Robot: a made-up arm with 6 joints. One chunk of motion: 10 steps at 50 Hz.
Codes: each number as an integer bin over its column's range. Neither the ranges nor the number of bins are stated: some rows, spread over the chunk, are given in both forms.
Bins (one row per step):
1: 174 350 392 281 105 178
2: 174 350 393 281 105 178
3: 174 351 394 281 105 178
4: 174 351 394 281 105 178
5: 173 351 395 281 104 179
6: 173 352 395 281 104 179
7: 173 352 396 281 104 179
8: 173 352 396 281 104 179
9: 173 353 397 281 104 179
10: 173 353 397 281 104 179
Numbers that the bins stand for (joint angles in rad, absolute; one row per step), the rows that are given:
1: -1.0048 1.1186 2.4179 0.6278 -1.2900 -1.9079
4: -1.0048 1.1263 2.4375 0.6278 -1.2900 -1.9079
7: -1.0171 1.1341 2.4570 0.6278 -1.2986 -1.8833
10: -1.0171 1.1418 2.4668 0.6278 -1.2986 -1.8833
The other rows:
2: -1.0048 1.1186 2.4277 0.6278 -1.2900 -1.9079
3: -1.0048 1.1263 2.4375 0.6278 -1.2900 -1.9079
5: -1.0171 1.1263 2.4472 0.6278 -1.2986 -1.8833
6: -1.0171 1.1341 2.4472 0.6278 -1.2986 -1.8833
8: -1.0171 1.1341 2.4570 0.6278 -1.2986 -1.8833
9: -1.0171 1.1418 2.4668 0.6278 -1.2986 -1.8833

